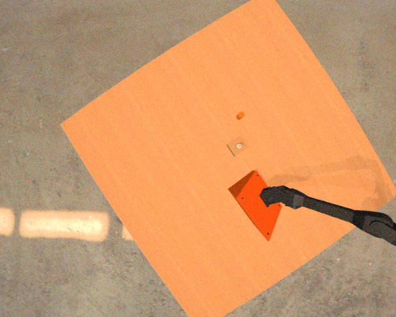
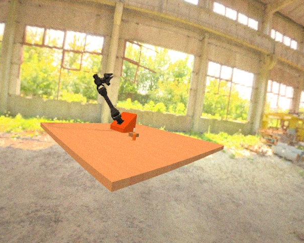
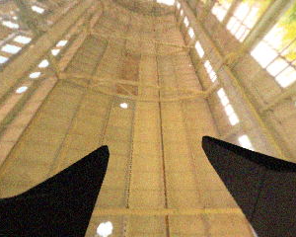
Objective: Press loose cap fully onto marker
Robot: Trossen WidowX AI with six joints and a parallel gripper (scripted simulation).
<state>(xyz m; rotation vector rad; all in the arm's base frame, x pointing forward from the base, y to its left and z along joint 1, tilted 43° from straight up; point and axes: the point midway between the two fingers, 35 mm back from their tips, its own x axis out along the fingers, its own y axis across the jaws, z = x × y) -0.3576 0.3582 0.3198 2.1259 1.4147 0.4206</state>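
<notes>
Now: the orange cap 700 mm ahead of my gripper tip, 570 mm below it and 200 mm to the right of it. Also, from my gripper tip: holder block (590 mm ahead, 580 mm below, 100 mm to the right).
</notes>
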